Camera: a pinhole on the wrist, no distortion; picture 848 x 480 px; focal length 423.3 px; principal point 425.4 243.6 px. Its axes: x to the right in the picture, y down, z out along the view. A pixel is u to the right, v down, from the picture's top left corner.
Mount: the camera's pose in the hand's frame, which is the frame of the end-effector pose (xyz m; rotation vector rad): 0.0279 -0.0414 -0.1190 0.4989 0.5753 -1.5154
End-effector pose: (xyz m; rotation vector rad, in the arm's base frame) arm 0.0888 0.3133 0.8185 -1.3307 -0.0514 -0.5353
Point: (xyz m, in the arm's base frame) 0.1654 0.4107 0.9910
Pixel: 230 325
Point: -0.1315 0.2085 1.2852
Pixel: 796 202
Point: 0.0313 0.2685 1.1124
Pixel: 597 287
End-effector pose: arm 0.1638 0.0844 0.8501 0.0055 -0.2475 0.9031
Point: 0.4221 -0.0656 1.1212
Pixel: 422 290
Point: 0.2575 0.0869 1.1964
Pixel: 172 335
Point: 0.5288 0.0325 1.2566
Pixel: 393 407
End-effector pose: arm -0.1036 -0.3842 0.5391 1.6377 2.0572 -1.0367
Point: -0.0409 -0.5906 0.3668
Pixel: outside the picture
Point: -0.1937 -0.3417 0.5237
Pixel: 245 366
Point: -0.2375 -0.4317 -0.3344
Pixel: outside the picture
